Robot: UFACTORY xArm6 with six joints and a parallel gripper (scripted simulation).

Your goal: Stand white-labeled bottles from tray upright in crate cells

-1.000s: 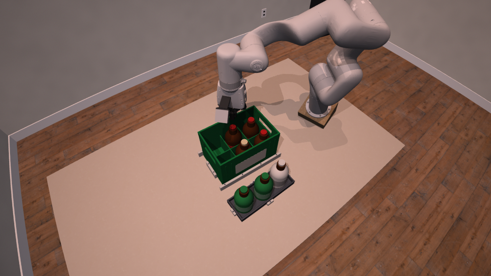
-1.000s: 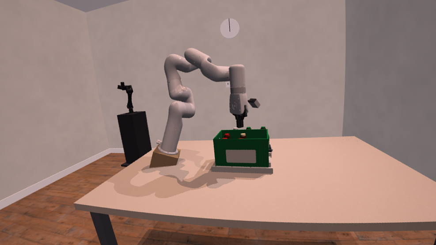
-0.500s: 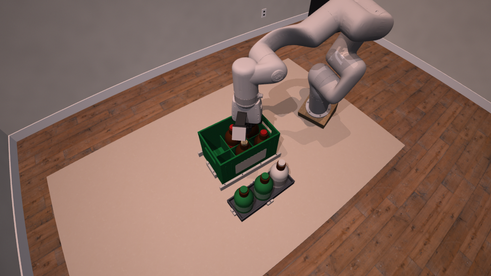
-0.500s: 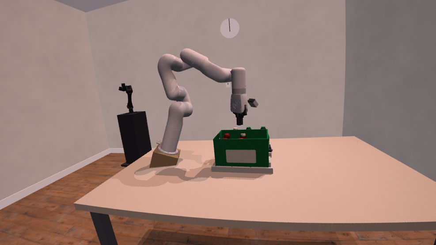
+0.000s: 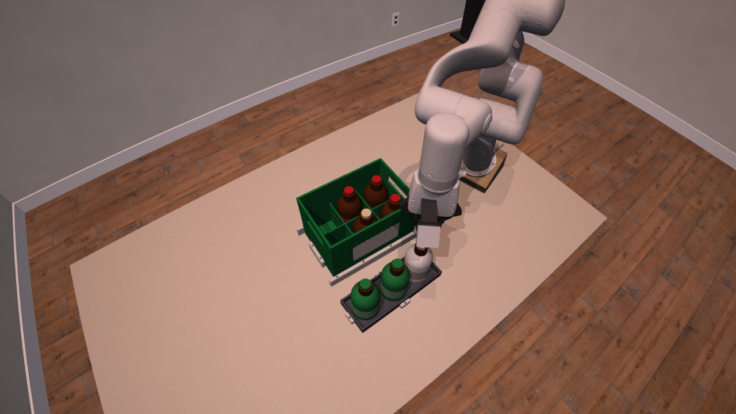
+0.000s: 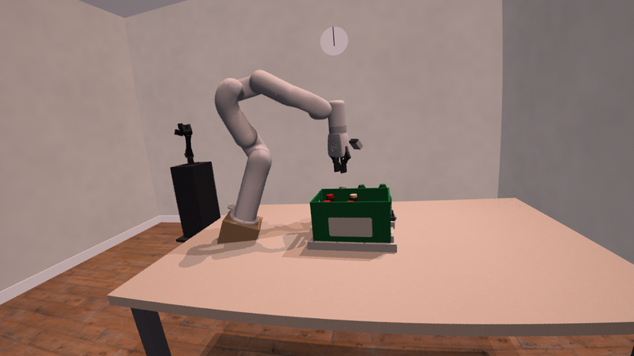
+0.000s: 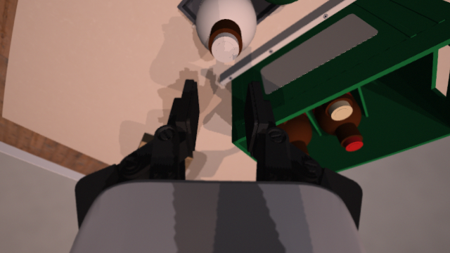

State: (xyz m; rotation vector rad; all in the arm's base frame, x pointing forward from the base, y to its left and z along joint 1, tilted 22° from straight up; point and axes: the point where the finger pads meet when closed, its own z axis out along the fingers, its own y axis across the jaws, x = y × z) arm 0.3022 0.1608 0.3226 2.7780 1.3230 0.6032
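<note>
Now: the white-labeled bottle 16 cm below my hand. Also, from my hand: tray (23 cm below, 9 cm ahead, 2 cm to the left); then crate (19 cm to the right, 16 cm below, 8 cm ahead).
</note>
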